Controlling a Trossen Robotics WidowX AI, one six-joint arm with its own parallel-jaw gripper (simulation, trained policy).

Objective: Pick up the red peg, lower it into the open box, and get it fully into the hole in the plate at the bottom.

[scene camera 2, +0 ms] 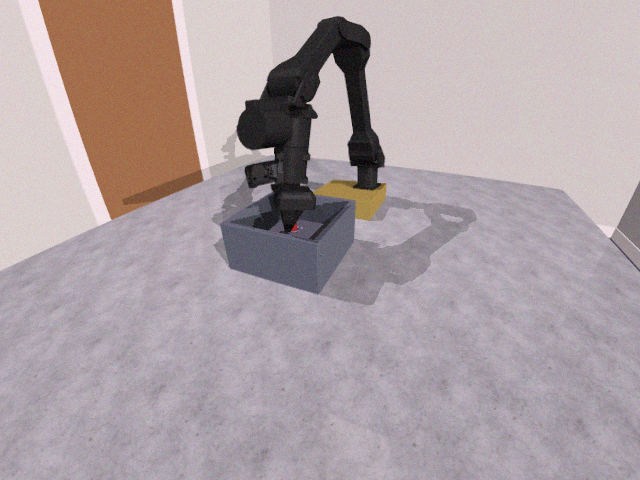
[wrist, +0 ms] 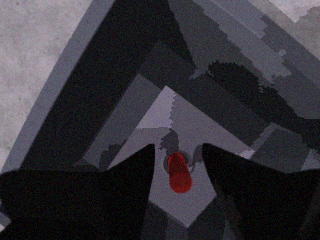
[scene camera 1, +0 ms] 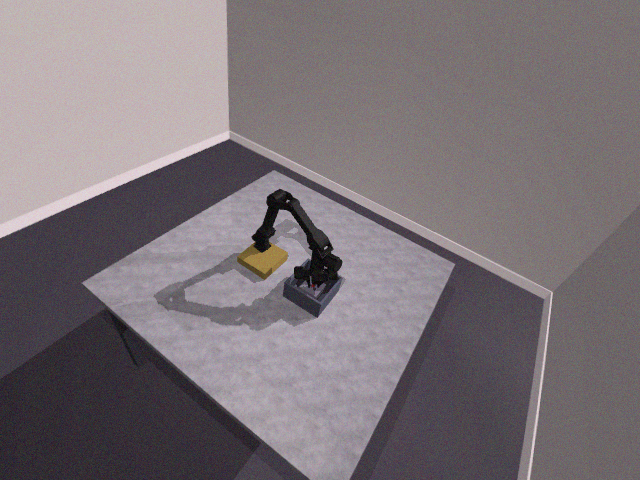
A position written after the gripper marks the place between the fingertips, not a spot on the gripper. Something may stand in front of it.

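Gripper (scene camera 2: pixel 286 227), grey box (scene camera 2: pixel 301 263). Light grey plate (wrist: pixel 173 124), red peg (wrist: pixel 180 179), gripper (wrist: pixel 178 149), grey box (wrist: pixel 245 72).
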